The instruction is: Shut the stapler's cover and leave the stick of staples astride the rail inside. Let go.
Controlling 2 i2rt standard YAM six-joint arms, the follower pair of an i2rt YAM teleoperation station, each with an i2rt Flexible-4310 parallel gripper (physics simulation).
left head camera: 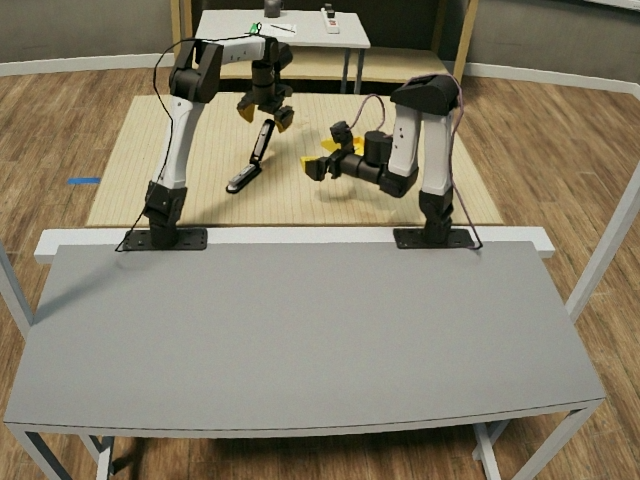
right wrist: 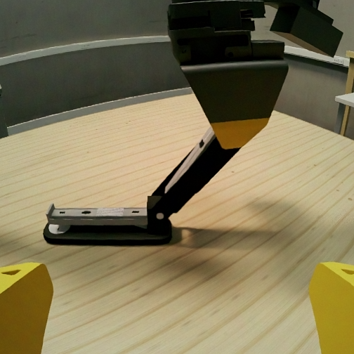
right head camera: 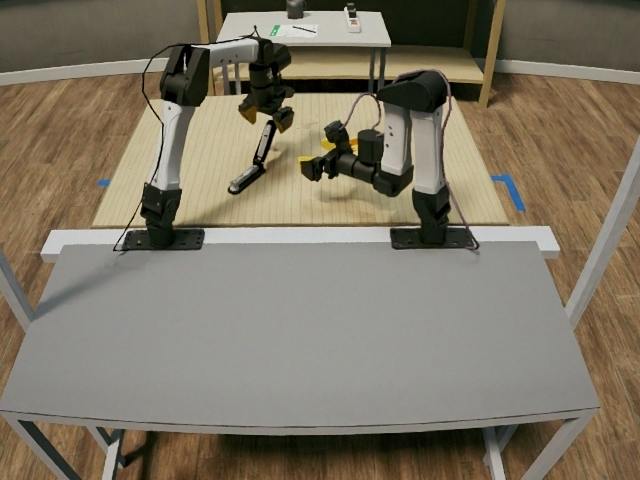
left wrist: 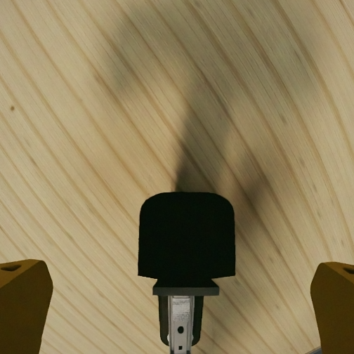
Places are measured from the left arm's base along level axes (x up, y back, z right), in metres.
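Where they show: left gripper, fingertip midpoint: [left head camera: 265, 127] [right head camera: 268, 128]; right gripper, fingertip midpoint: [left head camera: 311, 151] [right head camera: 309, 151]; left arm's base, link origin: [left head camera: 165, 242] [right head camera: 163, 241]; right arm's base, link origin: [left head camera: 433, 240] [right head camera: 431, 240].
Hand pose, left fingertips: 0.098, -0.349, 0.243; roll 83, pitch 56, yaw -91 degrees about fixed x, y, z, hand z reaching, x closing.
Note:
Each offset is from my left fingertips to the centre of the thing, as dx, dy, dz. "spot": to the spot under its first point. Level surfaces: height alone.
The stapler lies on the wooden board, its black base {spot: -0.104, +0.100, -0.063} [left head camera: 242, 179] [right head camera: 246, 179] [right wrist: 107, 239] flat and its cover {-0.028, +0.018, -0.011} [left head camera: 262, 140] [right head camera: 265, 142] [left wrist: 186, 235] [right wrist: 195, 172] tilted up and back at the hinge. The metal rail [right wrist: 75, 216] lies along the base; the pale stick of staples [left wrist: 181, 309] [right wrist: 110, 212] sits astride it. My left gripper [left head camera: 265, 121] [right head camera: 266, 122] [left wrist: 181, 281] points down, open, its fingers either side of the cover's raised end, with gaps in the left wrist view. In the right wrist view one finger hides that end. My right gripper [left head camera: 318, 155] [right head camera: 316, 154] [right wrist: 181, 282] is open, to the stapler's right.
The wooden board {dx -0.115} [left head camera: 289, 206] [right head camera: 289, 209] carries the stapler, in front of the arm mounts. A grey table {dx -0.093} [left head camera: 310, 330] [right head camera: 310, 330] stands on the near side. A white table [left head camera: 227, 23] [right head camera: 248, 23] behind the board holds a paper, a pen, a dark cup and a power strip.

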